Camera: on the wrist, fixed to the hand. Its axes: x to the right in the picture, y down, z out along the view.
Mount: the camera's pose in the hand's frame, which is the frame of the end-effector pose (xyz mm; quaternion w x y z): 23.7 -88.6 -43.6 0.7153 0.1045 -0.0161 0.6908
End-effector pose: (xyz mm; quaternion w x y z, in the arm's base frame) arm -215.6 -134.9 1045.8 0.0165 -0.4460 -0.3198 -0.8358
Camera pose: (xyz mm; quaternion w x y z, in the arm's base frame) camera -289.6 -82.3 1000.3 0.6306 -0.5517 -0.0083 -0.5458
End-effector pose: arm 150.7 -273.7 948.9 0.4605 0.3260 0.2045 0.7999
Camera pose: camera 164.6 -210.6 870.5 0.2539 -0.4354 0.0027 -0.8636
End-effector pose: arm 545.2 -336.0 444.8 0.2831 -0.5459 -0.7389 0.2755
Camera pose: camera 513.1 -331.3 541.0 0.0573 -0.8669 -0.1272 0.4786
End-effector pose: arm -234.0 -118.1 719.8 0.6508 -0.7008 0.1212 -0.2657
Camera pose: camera -253.0 -156.3 811.9 0.7243 -0.3538 0.5326 0.2581
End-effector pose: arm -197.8 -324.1 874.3 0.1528 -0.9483 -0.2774 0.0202
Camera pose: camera -218.5 -252.8 943.6 0.1900 -0.8536 0.4563 0.1643
